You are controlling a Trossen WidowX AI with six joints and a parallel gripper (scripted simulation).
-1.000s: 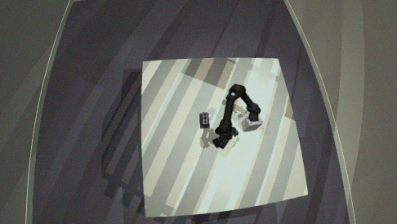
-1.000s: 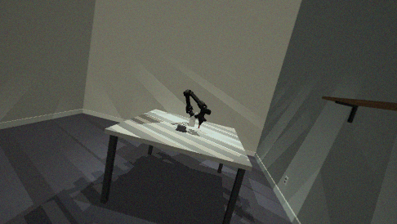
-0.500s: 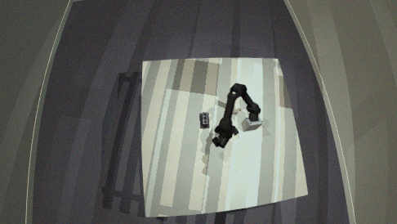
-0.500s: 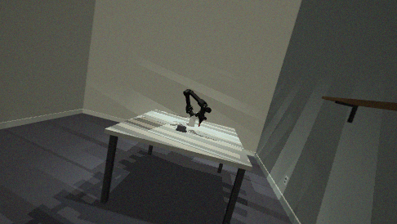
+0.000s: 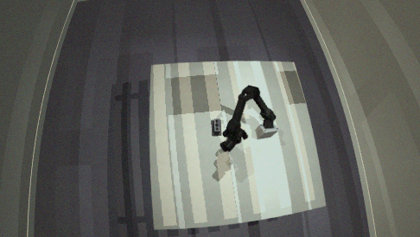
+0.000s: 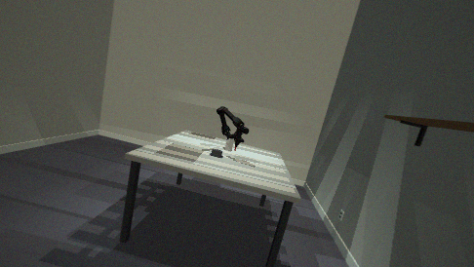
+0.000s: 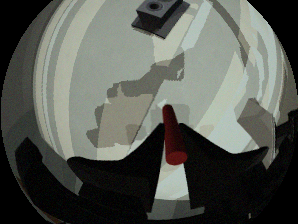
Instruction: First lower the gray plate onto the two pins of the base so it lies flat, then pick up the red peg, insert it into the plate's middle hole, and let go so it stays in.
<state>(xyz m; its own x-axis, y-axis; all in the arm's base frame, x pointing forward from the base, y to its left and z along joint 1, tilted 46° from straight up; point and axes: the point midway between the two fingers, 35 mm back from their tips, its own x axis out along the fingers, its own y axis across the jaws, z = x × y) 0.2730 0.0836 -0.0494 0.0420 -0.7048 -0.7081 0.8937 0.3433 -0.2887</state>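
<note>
Right now the gray plate is 80 mm ahead of my gripper tip, 160 mm to the right of it and 70 mm below it. The rest, counted from my gripper tip: red peg (right at my gripper tip).
</note>
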